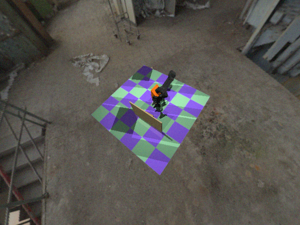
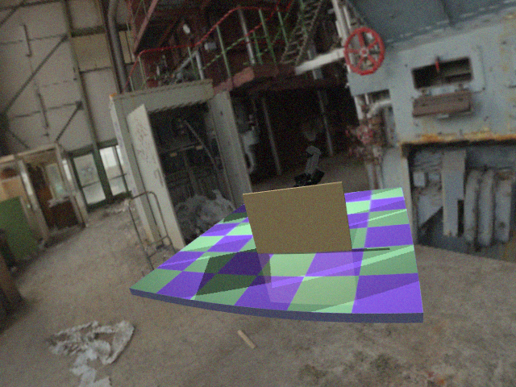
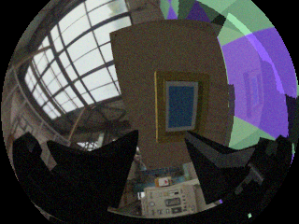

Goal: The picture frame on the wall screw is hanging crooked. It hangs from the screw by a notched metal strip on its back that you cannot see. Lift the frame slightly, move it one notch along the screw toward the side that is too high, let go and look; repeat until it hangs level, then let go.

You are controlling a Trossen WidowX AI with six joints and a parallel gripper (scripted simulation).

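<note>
Right now the picture frame is 12 cm ahead of my gripper tip, 6 cm below it and 3 cm to the left of it. Round my gripper tip: tan wall board: 13 cm ahead, 7 cm below, 1 cm to the left.
</note>
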